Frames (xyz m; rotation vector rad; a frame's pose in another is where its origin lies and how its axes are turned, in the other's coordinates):
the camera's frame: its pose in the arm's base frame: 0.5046 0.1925 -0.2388 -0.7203 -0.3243 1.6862
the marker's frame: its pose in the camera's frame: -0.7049 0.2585 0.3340 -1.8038 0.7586 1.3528
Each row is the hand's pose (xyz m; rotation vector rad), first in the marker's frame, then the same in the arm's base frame.
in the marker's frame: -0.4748 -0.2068 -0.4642 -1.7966 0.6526 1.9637
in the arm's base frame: -0.0149 -0.0560 0.5848 0.4161 -0.4289 1.0515
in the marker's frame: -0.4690 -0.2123 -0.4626 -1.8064 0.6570 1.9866
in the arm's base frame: -0.0157 -0.0529 0.5773 0.3982 -0.4419 1.0651
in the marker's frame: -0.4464 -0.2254 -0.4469 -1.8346 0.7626 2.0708
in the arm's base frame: -0.0186 -0.0534 0.5470 0.3459 -0.4728 1.1756
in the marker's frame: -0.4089 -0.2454 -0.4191 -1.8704 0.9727 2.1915
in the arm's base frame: -0.0232 -0.0566 0.4965 0.2642 -0.5079 1.3701
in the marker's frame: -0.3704 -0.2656 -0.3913 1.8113 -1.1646 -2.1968
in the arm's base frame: -0.0273 -0.0596 0.4451 0.1859 -0.5294 1.5707
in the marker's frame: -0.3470 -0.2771 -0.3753 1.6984 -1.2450 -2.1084
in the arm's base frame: -0.0288 -0.0613 0.4146 0.1444 -0.5364 1.6976
